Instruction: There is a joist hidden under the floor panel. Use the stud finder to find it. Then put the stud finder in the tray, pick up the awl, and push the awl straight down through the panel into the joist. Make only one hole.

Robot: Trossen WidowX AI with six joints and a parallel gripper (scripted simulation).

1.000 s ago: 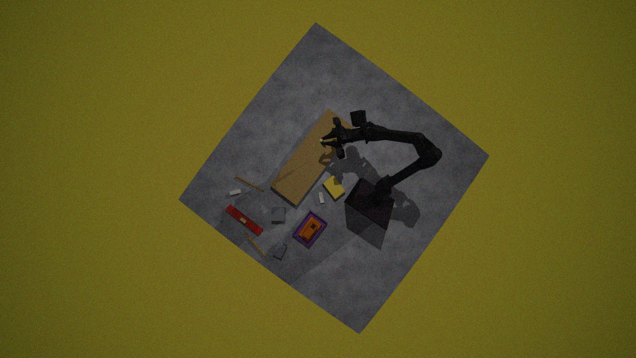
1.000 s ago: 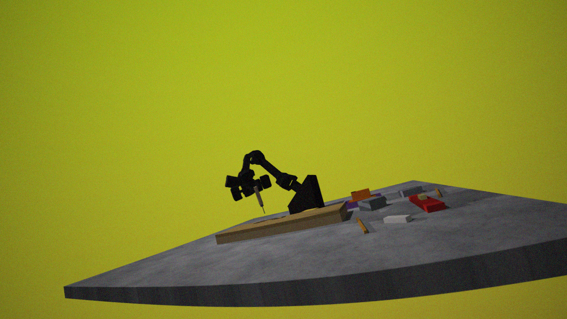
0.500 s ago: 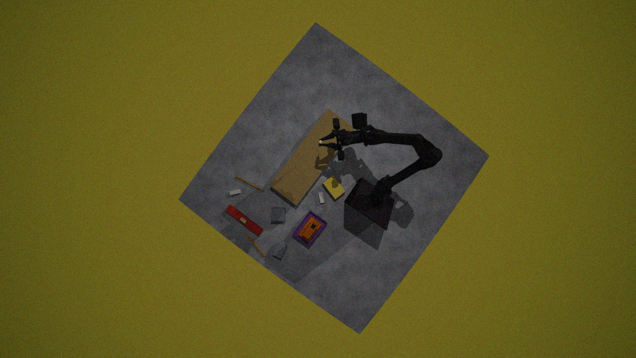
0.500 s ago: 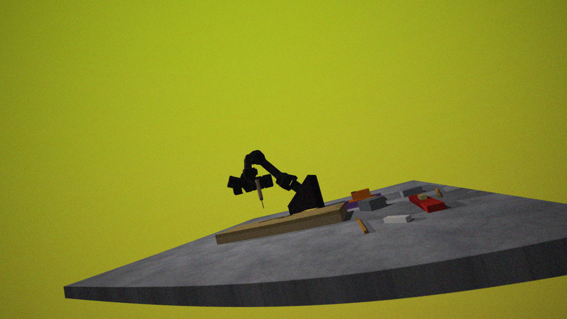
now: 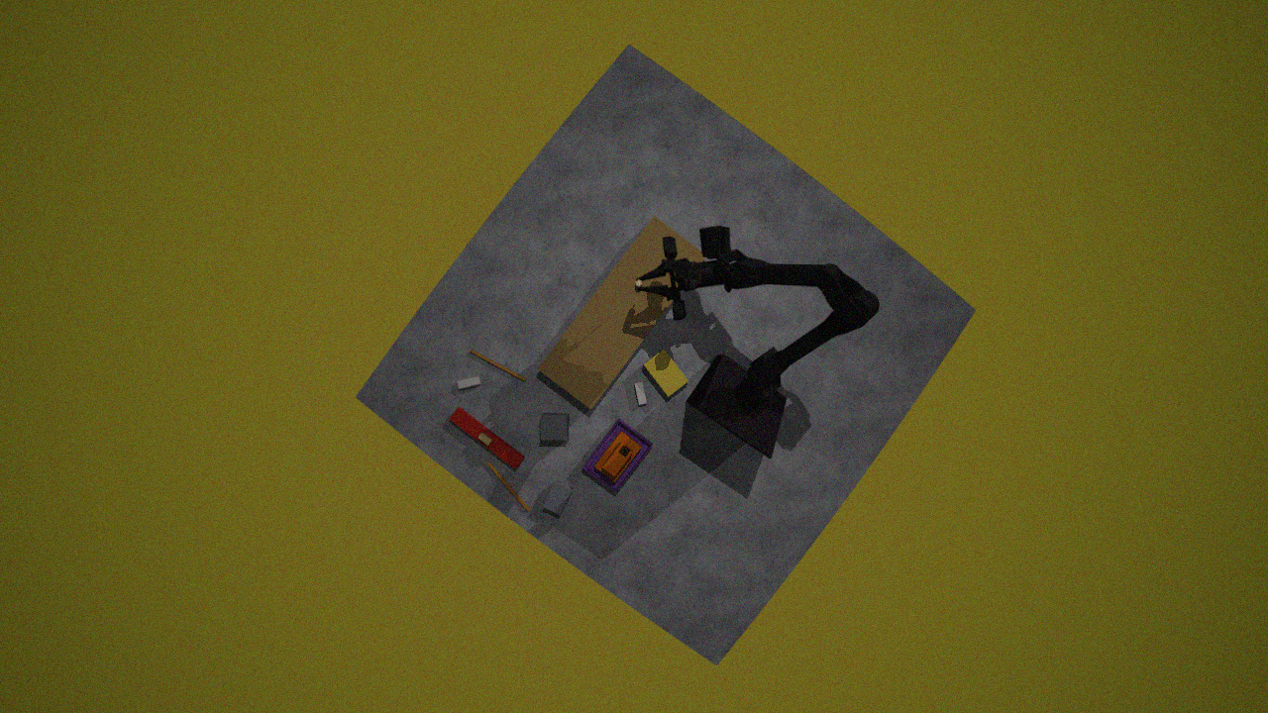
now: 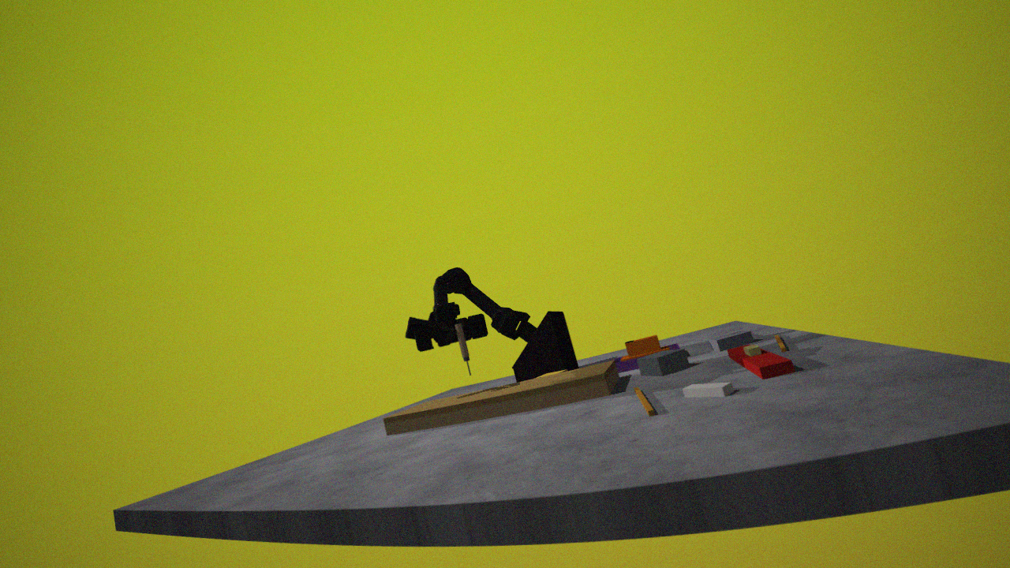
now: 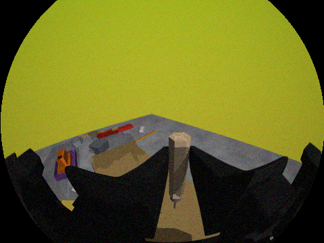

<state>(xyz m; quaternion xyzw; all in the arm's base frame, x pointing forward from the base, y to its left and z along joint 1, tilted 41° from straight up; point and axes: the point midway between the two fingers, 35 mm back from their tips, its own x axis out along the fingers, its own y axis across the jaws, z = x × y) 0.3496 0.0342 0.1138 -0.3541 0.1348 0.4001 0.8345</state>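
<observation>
Right now the awl is 6 cm below my gripper tip. The rest, counted from my gripper tip: yellow block (20 cm behind, 18 cm below, 10 cm to the left); then purple tray (36 cm to the left, 26 cm behind, 18 cm below); then orange stud finder (34 cm to the left, 26 cm behind, 15 cm below).
</observation>
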